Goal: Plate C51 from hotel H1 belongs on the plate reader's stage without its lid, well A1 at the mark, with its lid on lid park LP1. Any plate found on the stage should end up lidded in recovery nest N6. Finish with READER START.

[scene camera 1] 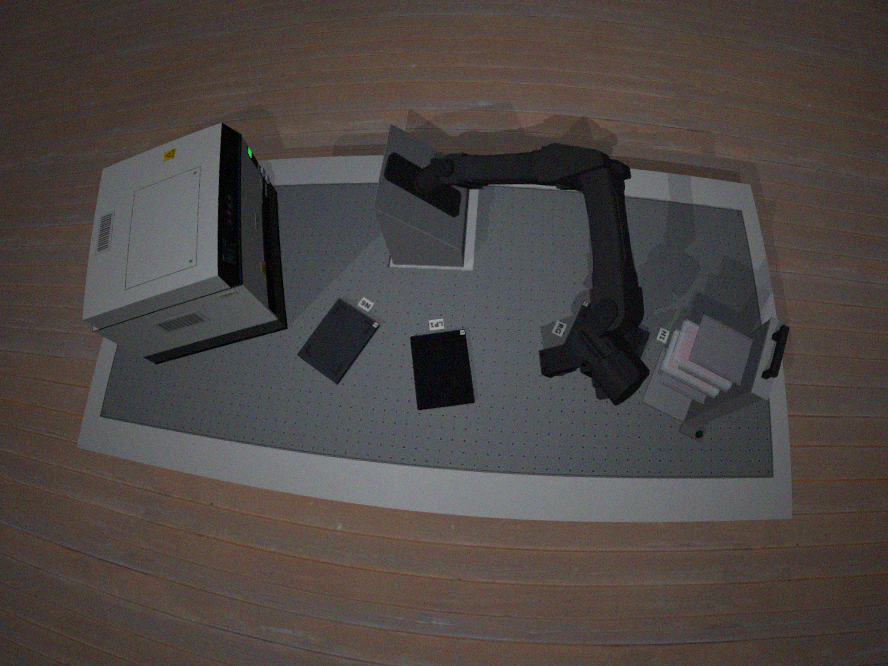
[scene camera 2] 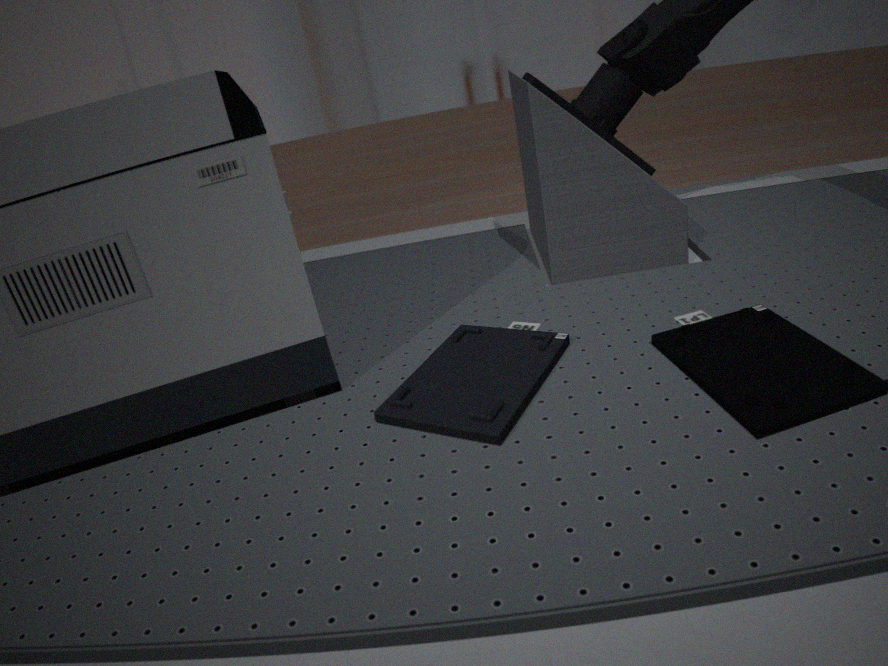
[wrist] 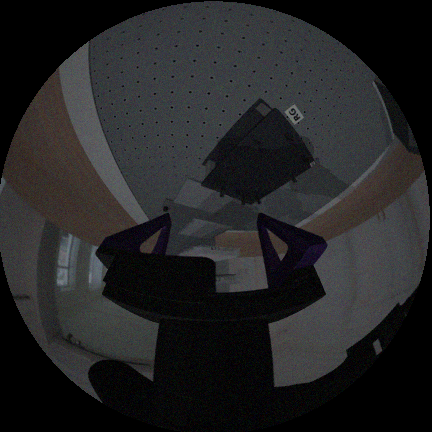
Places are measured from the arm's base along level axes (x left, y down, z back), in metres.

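Where they show: gripper, between the fingertips: (wrist: 213, 217); arm's base, origin of its link: (scene camera 1: 423, 186) (scene camera 2: 586, 126).
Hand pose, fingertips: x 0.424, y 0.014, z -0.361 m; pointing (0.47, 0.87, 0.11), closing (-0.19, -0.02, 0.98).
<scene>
Each offset is from my fingertips to the top centre of the thing. "spot": to the spot under its first point.
My gripper (wrist: 213, 217) is open, with its purple fingers wide apart and nothing between them. In scene camera 1 it hangs over the RG nest beside the hotel, its fingers hidden by the wrist. Hotel H1 @[spot: dx +0.146, dy +0.133, dz -0.033 m] (wrist: 188, 193) holds a stack of pale and pinkish plates @[spot: dx +0.111, dy -0.115, dz -0.021 m] (scene camera 1: 694, 362); it lies beyond the fingertips in the wrist view. Which plate is C51 cannot be read. The plate reader @[dx -0.975, dy -0.167, dz +0.188 m] (scene camera 1: 164, 229) (scene camera 2: 243, 286) is a large light box with a green light; its stage does not show. Nest N6 @[dx -0.592, dy +0.123, dz +0.039 m] (scene camera 1: 338, 341) (scene camera 2: 480, 379) and black lid park LP1 @[dx -0.350, dy +0.121, dz -0.003 m] (scene camera 1: 442, 369) (scene camera 2: 763, 372) bear no plate or lid.
The dark RG nest @[dx -0.004, dy +0.065, dz +0.075 m] (wrist: 260, 162) lies between LP1 and the hotel, with its RG label @[spot: dx -0.104, dy +0.140, dz +0.115 m] (scene camera 1: 558, 328) (wrist: 294, 114) beside it. The grey wedge-shaped arm stand (scene camera 1: 423, 232) (scene camera 2: 602, 207) rises at the back middle. A dark handle @[spot: dx +0.223, dy -0.204, dz -0.020 m] (scene camera 1: 775, 351) stands at the right edge beyond the hotel.
</scene>
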